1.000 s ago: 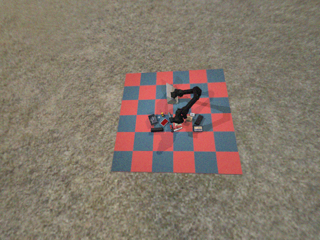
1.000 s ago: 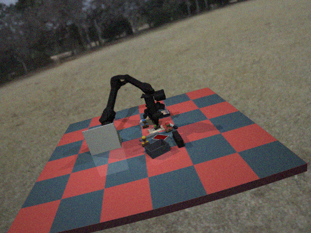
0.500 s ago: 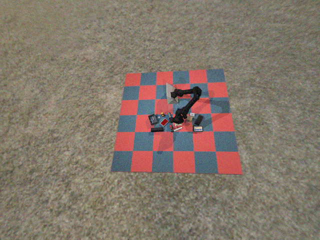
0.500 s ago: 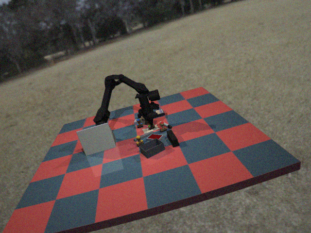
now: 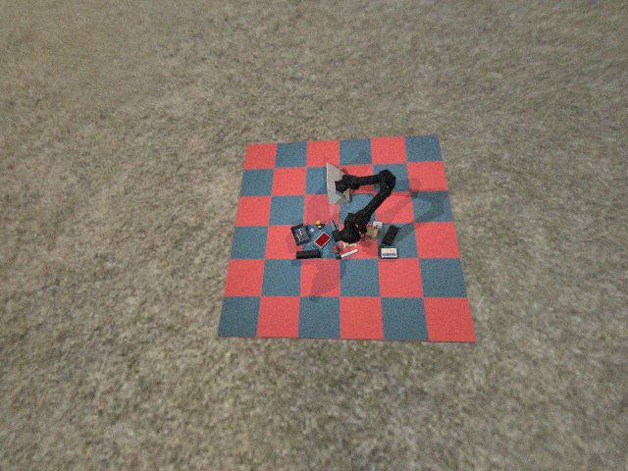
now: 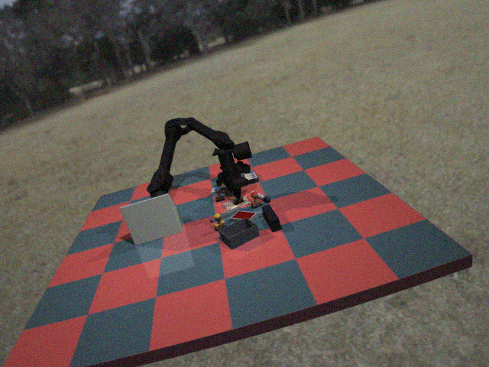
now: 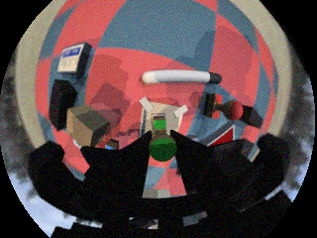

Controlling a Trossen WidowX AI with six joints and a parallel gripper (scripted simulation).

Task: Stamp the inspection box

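Right now my gripper tip is 1 cm past the card and 3 cm above it. Round my gripper tip: cardboard box: 2 cm behind, 13 cm to the left; red-knobbed stamp: 6 cm ahead, 8 cm to the right, 1 cm below; white pen: 9 cm ahead, 4 cm to the right, 2 cm below.
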